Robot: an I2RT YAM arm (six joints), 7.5 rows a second.
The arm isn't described. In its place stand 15 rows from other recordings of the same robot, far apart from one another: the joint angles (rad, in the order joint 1, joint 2, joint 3, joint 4, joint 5, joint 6), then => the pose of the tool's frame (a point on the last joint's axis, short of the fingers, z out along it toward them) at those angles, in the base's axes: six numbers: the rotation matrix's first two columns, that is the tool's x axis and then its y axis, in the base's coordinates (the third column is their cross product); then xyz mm.
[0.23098, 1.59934, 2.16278, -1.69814, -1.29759, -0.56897] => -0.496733, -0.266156, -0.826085, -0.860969, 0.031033, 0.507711, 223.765, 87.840, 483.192
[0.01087, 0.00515, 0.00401, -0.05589, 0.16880, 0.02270] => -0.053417, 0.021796, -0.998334, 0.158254, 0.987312, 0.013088, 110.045, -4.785, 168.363
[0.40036, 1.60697, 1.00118, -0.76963, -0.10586, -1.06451] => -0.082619, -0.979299, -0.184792, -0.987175, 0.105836, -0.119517, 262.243, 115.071, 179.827
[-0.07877, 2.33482, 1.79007, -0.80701, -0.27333, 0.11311] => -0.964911, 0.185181, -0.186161, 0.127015, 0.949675, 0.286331, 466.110, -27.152, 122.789
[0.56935, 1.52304, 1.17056, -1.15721, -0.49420, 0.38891] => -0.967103, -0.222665, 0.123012, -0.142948, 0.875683, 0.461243, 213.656, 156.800, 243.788
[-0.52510, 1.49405, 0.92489, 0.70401, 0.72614, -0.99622] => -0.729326, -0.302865, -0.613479, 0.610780, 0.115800, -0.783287, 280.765, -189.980, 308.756
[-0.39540, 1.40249, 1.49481, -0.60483, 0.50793, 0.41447] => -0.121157, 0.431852, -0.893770, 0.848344, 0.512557, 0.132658, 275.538, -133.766, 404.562
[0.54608, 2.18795, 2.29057, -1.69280, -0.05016, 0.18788] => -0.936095, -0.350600, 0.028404, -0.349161, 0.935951, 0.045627, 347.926, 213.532, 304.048
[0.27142, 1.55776, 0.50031, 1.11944, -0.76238, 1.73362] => -0.856298, 0.502450, 0.119574, 0.080189, -0.099373, 0.991814, 271.536, 101.087, 199.703
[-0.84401, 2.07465, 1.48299, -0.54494, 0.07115, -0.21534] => -0.752419, 0.525462, -0.397184, 0.618810, 0.770517, -0.152895, 284.062, -323.286, 158.501
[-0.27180, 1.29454, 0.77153, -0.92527, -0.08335, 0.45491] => -0.745594, 0.662338, -0.073476, 0.651600, 0.747698, 0.127923, 196.911, -51.802, 188.440
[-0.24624, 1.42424, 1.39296, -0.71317, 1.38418, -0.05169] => -0.694801, 0.164748, -0.700078, 0.711169, 0.012304, -0.702913, 270.286, -104.003, 372.365
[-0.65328, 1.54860, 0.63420, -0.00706, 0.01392, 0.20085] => -0.497192, 0.631755, -0.594715, 0.728250, 0.676464, 0.109767, 220.025, -169.029, 132.673
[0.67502, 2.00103, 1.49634, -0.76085, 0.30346, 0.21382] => -0.839313, -0.412452, -0.354171, -0.356263, 0.909374, -0.214746, 323.630, 245.426, 184.514
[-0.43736, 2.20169, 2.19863, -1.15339, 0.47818, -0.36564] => -0.968859, 0.102572, -0.225371, 0.211426, 0.816444, -0.537325, 412.864, -211.122, 289.261
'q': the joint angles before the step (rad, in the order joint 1, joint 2, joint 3, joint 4, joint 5, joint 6). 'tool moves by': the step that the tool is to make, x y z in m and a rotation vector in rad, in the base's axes. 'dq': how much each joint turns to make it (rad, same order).
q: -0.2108, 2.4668, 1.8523, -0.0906, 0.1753, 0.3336
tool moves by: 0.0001, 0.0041, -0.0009, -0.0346, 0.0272, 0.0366
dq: 0.0077, 0.0000, -0.0001, -0.0107, 0.0038, -0.0496
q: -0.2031, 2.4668, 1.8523, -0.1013, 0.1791, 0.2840
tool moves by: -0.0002, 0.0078, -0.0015, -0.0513, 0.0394, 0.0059
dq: 0.0171, -0.0002, -0.0002, -0.0213, 0.0468, -0.0367
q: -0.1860, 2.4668, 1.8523, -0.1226, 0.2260, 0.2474
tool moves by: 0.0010, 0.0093, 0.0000, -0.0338, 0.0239, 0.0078
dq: 0.0194, 0.0001, 0.0036, -0.0163, 0.0339, -0.0203
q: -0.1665, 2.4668, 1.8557, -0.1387, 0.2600, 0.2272
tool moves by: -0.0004, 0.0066, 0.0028, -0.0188, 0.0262, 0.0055
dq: 0.0133, -0.0064, 0.0059, -0.0321, 0.0213, -0.0115
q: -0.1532, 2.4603, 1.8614, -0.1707, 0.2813, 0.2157
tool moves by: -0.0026, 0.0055, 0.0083, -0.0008, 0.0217, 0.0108
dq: 0.0095, -0.0227, -0.0006, -0.0423, 0.0019, -0.0039
